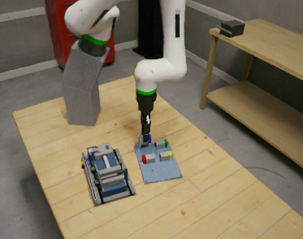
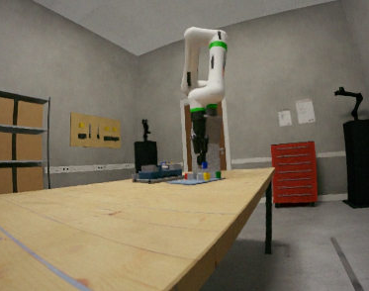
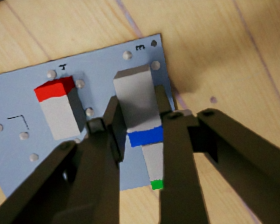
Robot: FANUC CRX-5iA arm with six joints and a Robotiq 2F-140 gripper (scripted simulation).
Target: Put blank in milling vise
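The red-ended blank lies 9 cm below my hand, 8 cm ahead of it and 4 cm to the right of it. From my hand the other things lie so: blue-grey plate (11 cm below, 10 cm ahead); green-ended blank (9 cm below, 8 cm to the left, 4 cm ahead); yellow-ended blank (12 cm ahead, 9 cm below, 4 cm to the left).
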